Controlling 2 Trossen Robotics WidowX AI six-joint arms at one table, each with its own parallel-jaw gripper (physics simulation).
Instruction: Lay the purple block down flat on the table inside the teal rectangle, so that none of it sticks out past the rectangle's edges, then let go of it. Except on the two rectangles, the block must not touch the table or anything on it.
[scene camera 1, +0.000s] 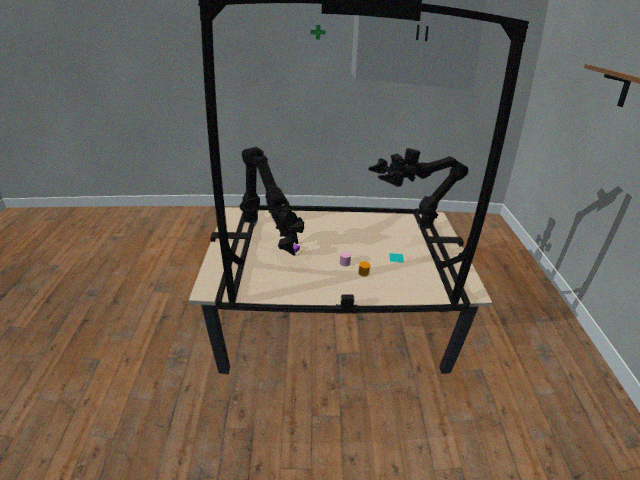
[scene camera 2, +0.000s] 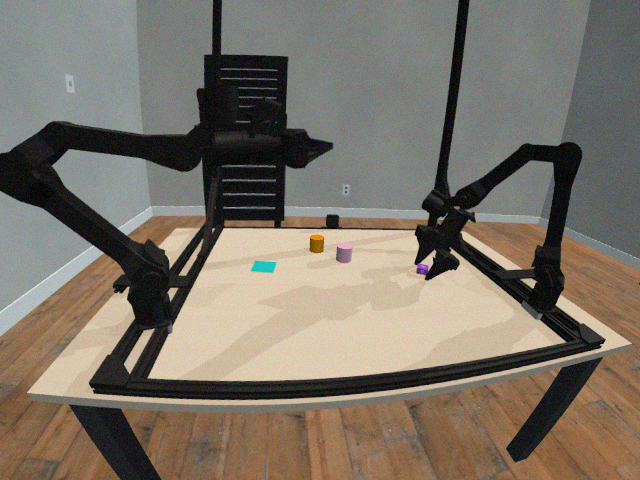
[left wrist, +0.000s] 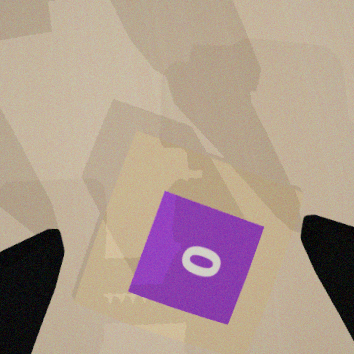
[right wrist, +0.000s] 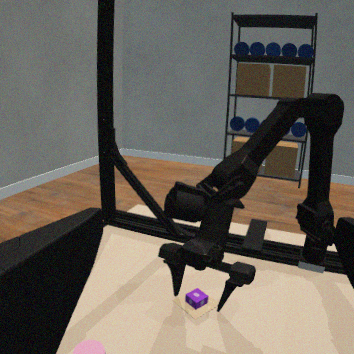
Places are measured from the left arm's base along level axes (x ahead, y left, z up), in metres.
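Pixels of known places: left gripper, fingertip midpoint: (scene camera 1: 296, 249) (scene camera 2: 420, 272) (left wrist: 183, 235) (right wrist: 195, 303); right gripper, fingertip midpoint: (scene camera 1: 373, 172) (scene camera 2: 321, 144) (right wrist: 222, 225); left arm's base at its link origin: (scene camera 1: 250, 219) (scene camera 2: 540, 305) (right wrist: 312, 257); right arm's base at its link origin: (scene camera 1: 426, 225) (scene camera 2: 154, 318).
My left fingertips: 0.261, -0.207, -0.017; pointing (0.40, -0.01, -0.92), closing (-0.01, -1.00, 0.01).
Note:
Ahead of a thing's pixels: the offset from my left fingertips to its middle, as dx, dy, dz. "spot": to the spot under its first point.
The purple block @(-0.005, -0.002, +0.007) (scene camera 1: 296, 248) (scene camera 2: 422, 269) (left wrist: 197, 258) (right wrist: 197, 298), marked with a white 0, lies flat on a pale tan rectangle @(spot: +0.014, +0.015, -0.001) (left wrist: 140, 197) (right wrist: 200, 312) at the left of the table in scene camera 1. My left gripper (scene camera 1: 290, 248) (scene camera 2: 424, 270) (left wrist: 183, 235) (right wrist: 195, 303) is open and lowered over the block, one finger on each side, not touching it. The teal rectangle @(spot: +0.453, -0.005, -0.001) (scene camera 1: 396, 257) (scene camera 2: 264, 267) lies bare far across the table. My right gripper (scene camera 1: 375, 168) (scene camera 2: 325, 146) is open and empty, held high above the table.
A pink cylinder @(+0.222, -0.072, +0.020) (scene camera 1: 345, 258) (scene camera 2: 344, 252) (right wrist: 88, 347) and an orange cylinder @(+0.303, -0.134, +0.020) (scene camera 1: 364, 269) (scene camera 2: 316, 243) stand between the block and the teal rectangle. A black frame (scene camera 1: 214, 167) surrounds the table. A shelf rack (right wrist: 230, 88) stands by the wall.

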